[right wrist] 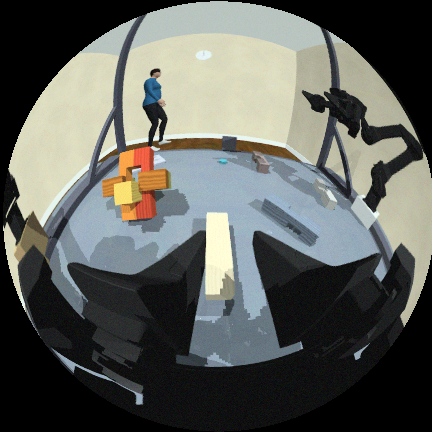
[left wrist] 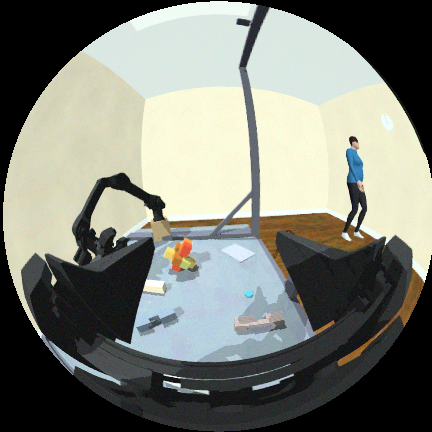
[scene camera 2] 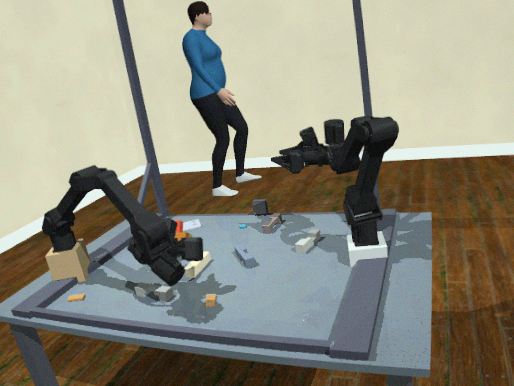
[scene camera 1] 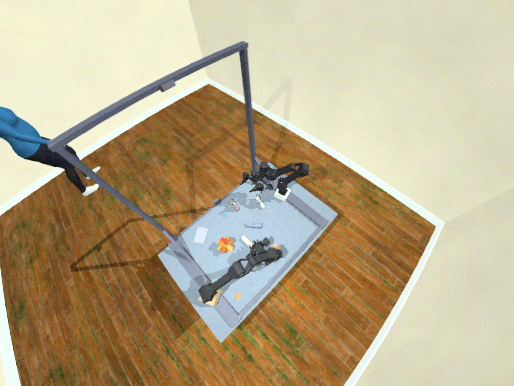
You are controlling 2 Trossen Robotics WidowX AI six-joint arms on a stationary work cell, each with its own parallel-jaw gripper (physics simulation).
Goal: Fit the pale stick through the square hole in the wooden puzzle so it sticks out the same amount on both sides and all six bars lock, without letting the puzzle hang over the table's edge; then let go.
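Places are measured from the left arm's base along level axes (x left, y down, z back), in metres.
Pixels of known places: left gripper, fingertip midpoint: (right wrist: 311, 91) (left wrist: 214, 241) (scene camera 2: 275, 155) (scene camera 1: 244, 188); right gripper, fingertip midpoint: (right wrist: 229, 236) (scene camera 1: 250, 242); left arm's base, link origin: (right wrist: 369, 204) (scene camera 2: 366, 240) (scene camera 1: 282, 191); right arm's base, link origin: (left wrist: 158, 218) (scene camera 2: 64, 247) (scene camera 1: 208, 294).
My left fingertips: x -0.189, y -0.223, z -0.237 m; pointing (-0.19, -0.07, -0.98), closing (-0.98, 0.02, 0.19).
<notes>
Ahead of a thing's pixels: the offset from my left fingertips to its top centre.
The pale stick @[dx +0.171, dy +0.245, dz -0.256 m] (scene camera 1: 247, 241) (scene camera 2: 200, 264) (left wrist: 155, 286) (right wrist: 218, 250) lies flat on the table, apart from the puzzle. The orange, red and yellow wooden puzzle @[dx +0.062, dy +0.192, dz -0.364 m] (scene camera 1: 225, 244) (scene camera 2: 182, 235) (left wrist: 180, 256) (right wrist: 137, 185) stands on the table; in scene camera 2 the right arm partly hides it. My right gripper (right wrist: 229, 236) is partly open, low over the stick. The stick shows between its fingers in the right wrist view, with gaps at the fingers. My left gripper (scene camera 2: 278, 159) (left wrist: 214, 241) is wide open and empty, raised above the far edge in scene camera 2.
A blue-grey notched bar @[dx +0.139, dy +0.245, dz -0.118 m] (scene camera 1: 253, 225) (scene camera 2: 244, 255) (right wrist: 289, 222), a brownish bar @[dx -0.098, dy +0.245, dz -0.057 m] (scene camera 2: 272, 223) (left wrist: 259, 321) and a whitish bar @[dx +0.075, dy +0.245, dz +0.071 m] (scene camera 2: 307, 241) lie on the table. A grey piece @[dx +0.316, dy +0.245, dz -0.346 m] (scene camera 2: 163, 292) and an orange block @[dx +0.362, dy +0.265, dz -0.175 m] (scene camera 2: 211, 300) lie nearer the front edge. A cyan disc @[dx -0.118, dy +0.265, dz -0.165 m] (left wrist: 249, 294) lies farther back.
</notes>
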